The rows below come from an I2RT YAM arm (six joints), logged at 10 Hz.
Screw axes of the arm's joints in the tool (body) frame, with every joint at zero. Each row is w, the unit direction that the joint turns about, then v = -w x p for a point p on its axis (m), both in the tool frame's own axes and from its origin. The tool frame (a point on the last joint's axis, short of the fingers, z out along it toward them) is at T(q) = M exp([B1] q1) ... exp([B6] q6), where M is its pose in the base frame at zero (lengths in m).
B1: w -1 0 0 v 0.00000 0.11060 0.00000
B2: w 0 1 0 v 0.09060 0.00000 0.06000
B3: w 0 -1 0 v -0.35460 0.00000 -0.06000
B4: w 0 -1 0 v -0.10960 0.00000 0.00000
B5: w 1 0 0 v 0.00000 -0.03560 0.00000
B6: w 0 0 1 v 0.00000 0.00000 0.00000
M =
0 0 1 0.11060
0 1 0 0.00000
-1 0 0 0.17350
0 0 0 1
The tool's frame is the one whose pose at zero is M.
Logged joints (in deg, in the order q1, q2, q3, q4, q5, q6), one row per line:
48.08, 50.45, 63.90, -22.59, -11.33, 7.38
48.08, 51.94, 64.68, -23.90, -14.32, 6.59
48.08, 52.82, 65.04, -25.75, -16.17, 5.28
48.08, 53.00, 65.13, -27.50, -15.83, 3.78
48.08, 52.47, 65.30, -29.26, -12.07, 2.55
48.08, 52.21, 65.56, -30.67, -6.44, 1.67
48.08, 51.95, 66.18, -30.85, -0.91, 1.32
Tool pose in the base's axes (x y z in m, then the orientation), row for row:
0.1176, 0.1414, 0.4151, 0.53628, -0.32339, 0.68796, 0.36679
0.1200, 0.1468, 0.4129, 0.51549, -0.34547, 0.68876, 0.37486
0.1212, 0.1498, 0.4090, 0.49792, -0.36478, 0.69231, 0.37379
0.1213, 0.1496, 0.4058, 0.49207, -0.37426, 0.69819, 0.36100
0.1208, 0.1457, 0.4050, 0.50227, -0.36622, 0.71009, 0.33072
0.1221, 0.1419, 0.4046, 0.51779, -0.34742, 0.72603, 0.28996
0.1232, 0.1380, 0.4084, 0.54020, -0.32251, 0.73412, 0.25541
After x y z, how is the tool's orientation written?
As a quaternion, w x y z.
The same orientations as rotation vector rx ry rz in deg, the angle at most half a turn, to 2 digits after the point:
-44.11, 93.85, 50.04
-47.55, 94.80, 51.59
-50.59, 96.02, 51.84
-52.04, 97.08, 50.20
-50.69, 98.30, 45.78
-47.77, 99.83, 39.87
-43.92, 99.98, 34.78

